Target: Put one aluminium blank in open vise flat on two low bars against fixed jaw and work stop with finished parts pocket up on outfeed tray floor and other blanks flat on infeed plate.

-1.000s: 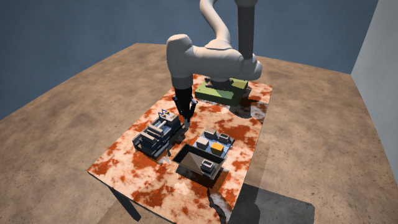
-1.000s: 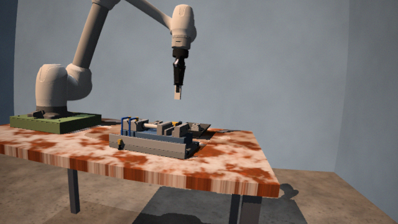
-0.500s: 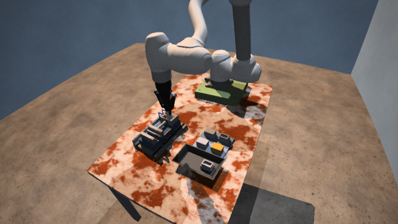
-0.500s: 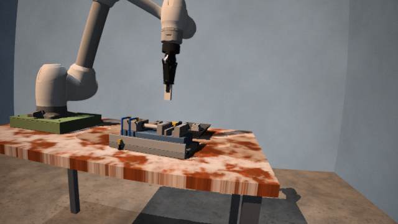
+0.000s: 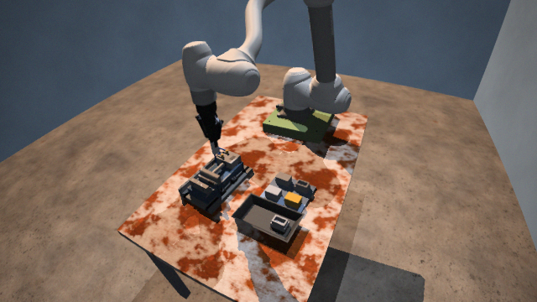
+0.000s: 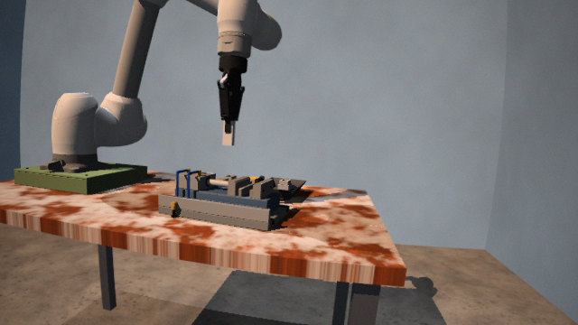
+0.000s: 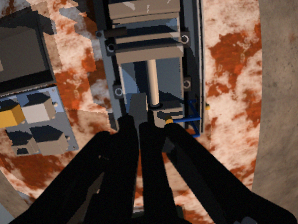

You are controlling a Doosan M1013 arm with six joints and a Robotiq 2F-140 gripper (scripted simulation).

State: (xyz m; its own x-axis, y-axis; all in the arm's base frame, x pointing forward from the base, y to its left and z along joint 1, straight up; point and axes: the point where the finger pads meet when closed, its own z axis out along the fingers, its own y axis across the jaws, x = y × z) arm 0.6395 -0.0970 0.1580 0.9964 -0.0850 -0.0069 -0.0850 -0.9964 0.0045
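My gripper is now 290 mm to the right of the infeed plate, 210 mm above it and 70 mm past it. From my hand the other things lie so: vise 170 mm below, 20 mm to the right, 10 mm ahead; then aluminium blank 240 mm to the left, 190 mm below, 30 mm behind; then piston rod 130 mm below, 20 mm to the right, 10 mm behind.
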